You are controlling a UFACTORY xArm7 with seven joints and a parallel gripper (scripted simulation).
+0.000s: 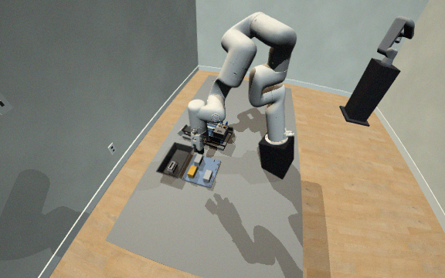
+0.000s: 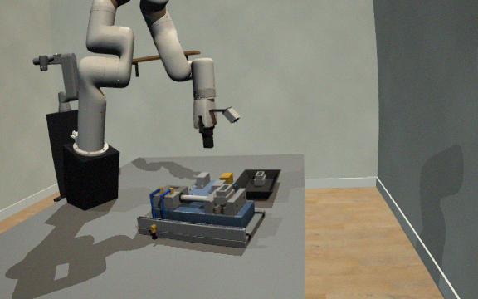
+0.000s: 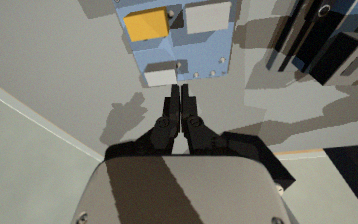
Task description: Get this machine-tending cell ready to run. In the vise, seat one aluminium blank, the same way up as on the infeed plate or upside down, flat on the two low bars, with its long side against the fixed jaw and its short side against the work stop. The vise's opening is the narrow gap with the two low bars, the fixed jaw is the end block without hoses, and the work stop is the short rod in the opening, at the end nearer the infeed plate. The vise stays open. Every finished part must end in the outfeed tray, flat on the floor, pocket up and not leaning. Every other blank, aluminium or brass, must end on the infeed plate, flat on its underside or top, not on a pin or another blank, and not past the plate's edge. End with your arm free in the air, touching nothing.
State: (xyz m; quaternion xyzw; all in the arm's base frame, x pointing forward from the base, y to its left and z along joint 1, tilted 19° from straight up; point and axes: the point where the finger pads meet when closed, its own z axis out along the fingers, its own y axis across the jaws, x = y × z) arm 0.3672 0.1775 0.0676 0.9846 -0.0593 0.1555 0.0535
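Right now the brass blank is 4 cm ahead of my hand, 4 cm to the left of it and 15 cm below it. From my hand the other things lie so: vise 5 cm ahead, 28 cm to the right, 14 cm below; then white screw rod 4 cm ahead, 28 cm to the right, 10 cm below.
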